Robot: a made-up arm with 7 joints.
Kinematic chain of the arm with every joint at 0, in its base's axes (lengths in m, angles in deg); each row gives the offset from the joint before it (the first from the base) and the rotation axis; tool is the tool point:
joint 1: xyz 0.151 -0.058 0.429 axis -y
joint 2: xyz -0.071 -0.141 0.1 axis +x
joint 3: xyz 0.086 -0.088 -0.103 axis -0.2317 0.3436 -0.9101
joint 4: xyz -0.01 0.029 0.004 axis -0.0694 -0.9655 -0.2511
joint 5: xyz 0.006 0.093 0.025 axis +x
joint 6: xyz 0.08 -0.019 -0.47 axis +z
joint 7: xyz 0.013 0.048 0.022 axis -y
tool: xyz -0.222 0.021 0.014
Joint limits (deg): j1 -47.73..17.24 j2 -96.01..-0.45 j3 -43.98..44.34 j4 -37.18..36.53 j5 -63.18..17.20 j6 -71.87..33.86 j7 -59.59..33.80
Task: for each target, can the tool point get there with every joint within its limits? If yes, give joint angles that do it. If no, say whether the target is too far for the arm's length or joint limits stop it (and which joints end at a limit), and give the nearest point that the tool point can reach.
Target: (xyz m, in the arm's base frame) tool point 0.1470 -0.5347 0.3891
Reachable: yes | joints -21.54 -63.44 20.49 13.65 -15.30 4.83 -46.73
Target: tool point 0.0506 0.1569 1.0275
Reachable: no: joint limits stop it (at a limit: joint 2, joint 3, joint 4, joint 5, joint 6) | nearest point 0.0686 -0.2156 0.9202 | short by 0.388 m
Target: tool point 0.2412 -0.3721 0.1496
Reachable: yes | joints -0.62 -34.34 34.03 3.24 -3.63 -41.13 -41.45
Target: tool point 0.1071 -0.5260 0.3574
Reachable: yes | joints -13.33 -39.41 25.15 -7.56 -54.66 -51.37 -43.27
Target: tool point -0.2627 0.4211 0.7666
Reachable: no: joint limits stop it (at a limit: joint 1, joint 2, joint 4, joint 5) | nearest point -0.2452 0.1290 0.4715 | short by 0.416 m
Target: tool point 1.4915 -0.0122 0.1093
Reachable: no: too far | nearest point 0.7287 -0.1272 0.1704 | short by 0.774 m
